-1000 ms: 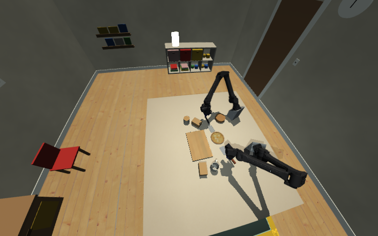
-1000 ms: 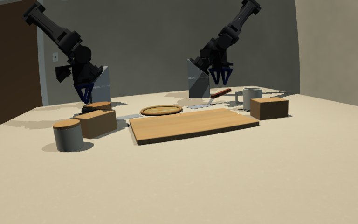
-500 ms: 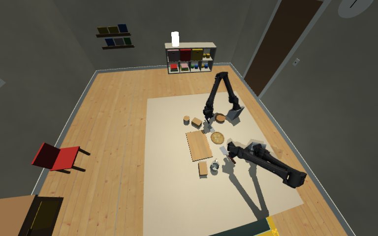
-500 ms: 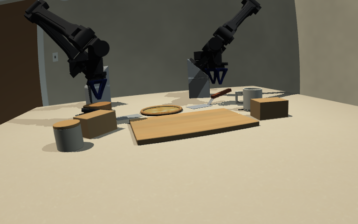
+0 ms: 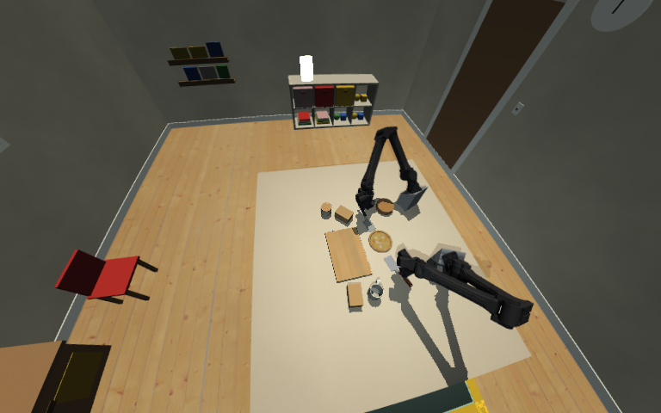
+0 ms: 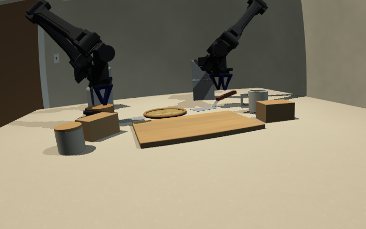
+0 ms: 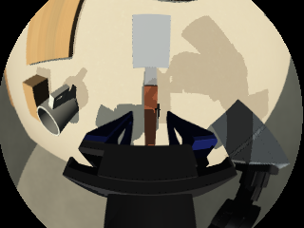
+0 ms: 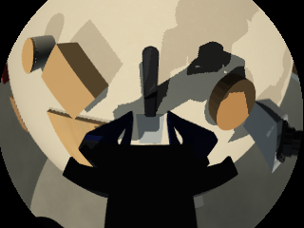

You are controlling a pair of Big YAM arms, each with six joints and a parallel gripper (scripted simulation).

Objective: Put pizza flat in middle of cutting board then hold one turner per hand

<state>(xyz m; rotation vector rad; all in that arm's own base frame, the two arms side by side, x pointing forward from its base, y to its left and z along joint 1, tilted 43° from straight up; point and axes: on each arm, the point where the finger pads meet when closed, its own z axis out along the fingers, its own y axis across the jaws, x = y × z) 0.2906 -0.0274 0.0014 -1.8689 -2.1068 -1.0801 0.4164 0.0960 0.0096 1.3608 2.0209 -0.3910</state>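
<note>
Right now my left hand is 10 mm short of the brown-handled turner, 40 mm to the left of it and 60 mm above it. The rest, counted from my left hand: pizza 60 mm ahead, 270 mm to the right, 80 mm below; cutting board 320 mm ahead, 210 mm to the right, 70 mm below; black-handled turner 130 mm ahead, 490 mm to the right, 50 mm below.
My right gripper is now 10 mm to the right of the black-handled turner and 50 mm above it. Round my right hand: pizza 70 mm behind, 240 mm to the left, 80 mm below; then cutting board 180 mm ahead, 290 mm to the left, 70 mm below; then lidded canister 290 mm ahead, 70 mm to the right, 50 mm below.
</note>
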